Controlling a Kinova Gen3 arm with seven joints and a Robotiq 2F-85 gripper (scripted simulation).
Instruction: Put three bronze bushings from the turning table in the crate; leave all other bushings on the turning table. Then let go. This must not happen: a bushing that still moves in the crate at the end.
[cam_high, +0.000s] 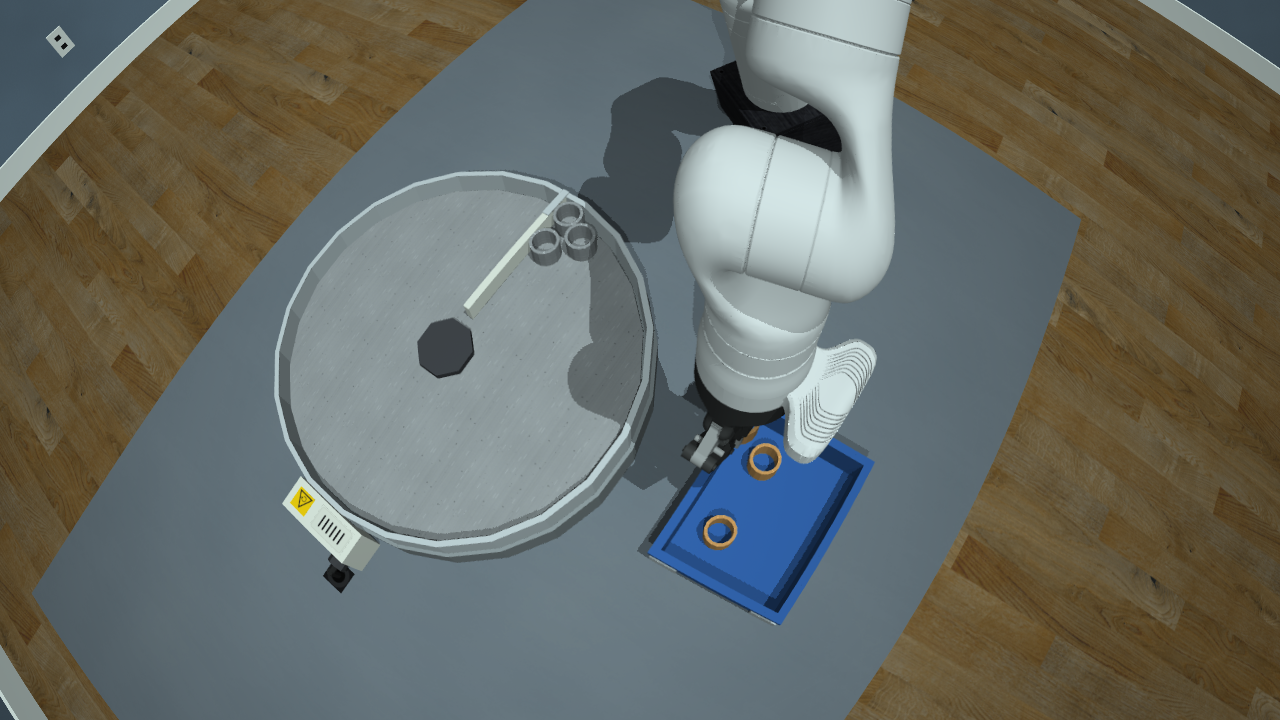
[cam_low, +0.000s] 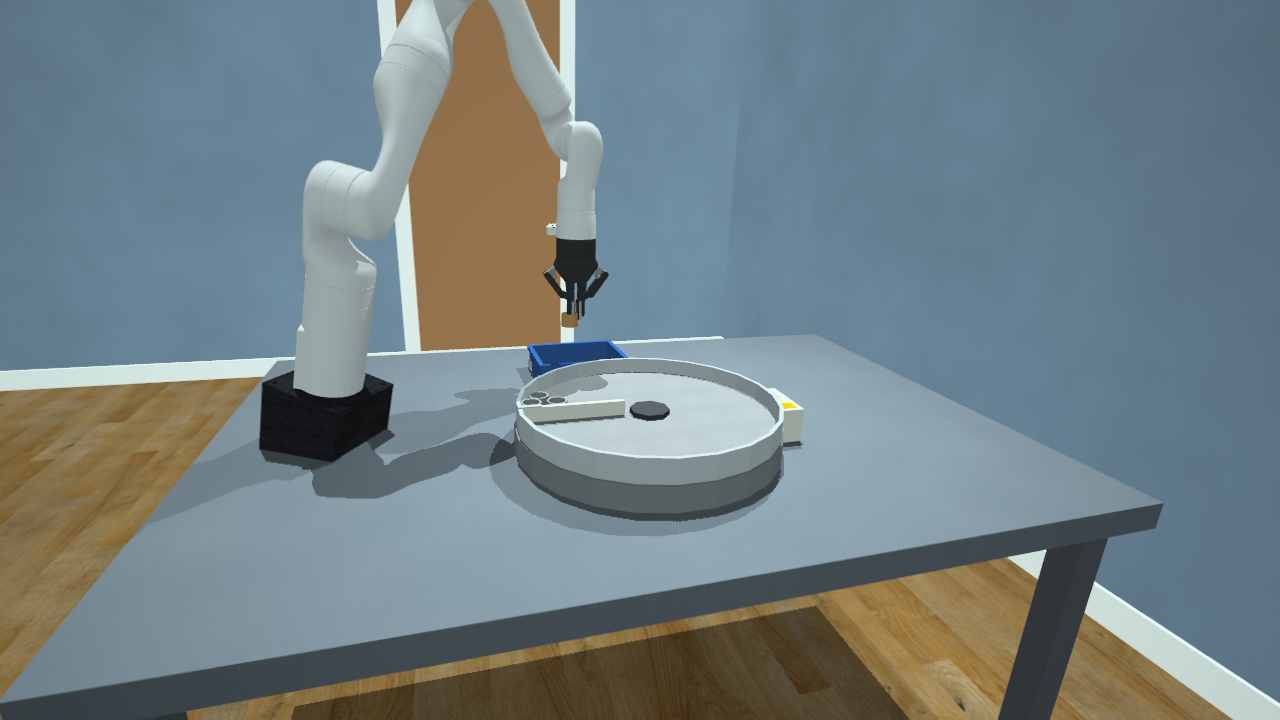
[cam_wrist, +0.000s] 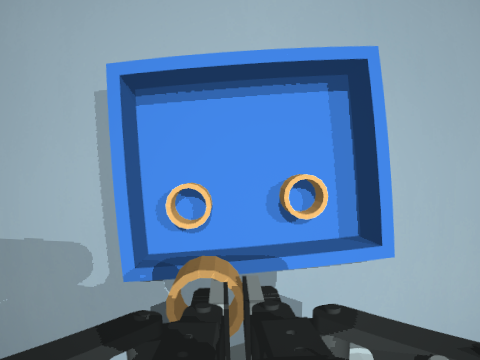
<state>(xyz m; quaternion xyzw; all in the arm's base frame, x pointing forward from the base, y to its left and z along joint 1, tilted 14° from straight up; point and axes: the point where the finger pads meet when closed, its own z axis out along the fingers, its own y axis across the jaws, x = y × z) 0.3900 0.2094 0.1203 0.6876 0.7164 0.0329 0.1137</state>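
Right now the blue crate is 10 mm ahead of my hand, 60 mm to the left of it and 130 mm below it. The rest, counted from my hand: turning table (70 mm ahead, 290 mm to the right, 100 mm below).
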